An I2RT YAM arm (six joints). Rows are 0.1 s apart.
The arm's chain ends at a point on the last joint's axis. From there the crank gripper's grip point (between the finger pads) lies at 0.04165 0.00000 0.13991 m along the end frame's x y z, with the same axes.
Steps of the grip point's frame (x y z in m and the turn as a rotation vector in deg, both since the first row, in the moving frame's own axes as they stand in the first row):
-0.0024 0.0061 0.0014 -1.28 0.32 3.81
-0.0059 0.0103 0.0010 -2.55 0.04 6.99
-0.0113 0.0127 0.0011 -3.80 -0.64 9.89
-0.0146 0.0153 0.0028 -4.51 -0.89 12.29
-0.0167 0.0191 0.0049 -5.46 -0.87 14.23
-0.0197 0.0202 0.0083 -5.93 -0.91 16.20
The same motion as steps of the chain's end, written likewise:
-0.0030 0.0002 0.0017 -1.28 0.32 3.81
-0.0053 -0.0010 0.0013 -2.55 0.04 6.99
-0.0083 -0.0036 0.0012 -3.80 -0.64 9.89
-0.0103 -0.0043 0.0030 -4.51 -0.89 12.29
-0.0117 -0.0041 0.0054 -5.46 -0.87 14.23
-0.0138 -0.0054 0.0090 -5.93 -0.91 16.20

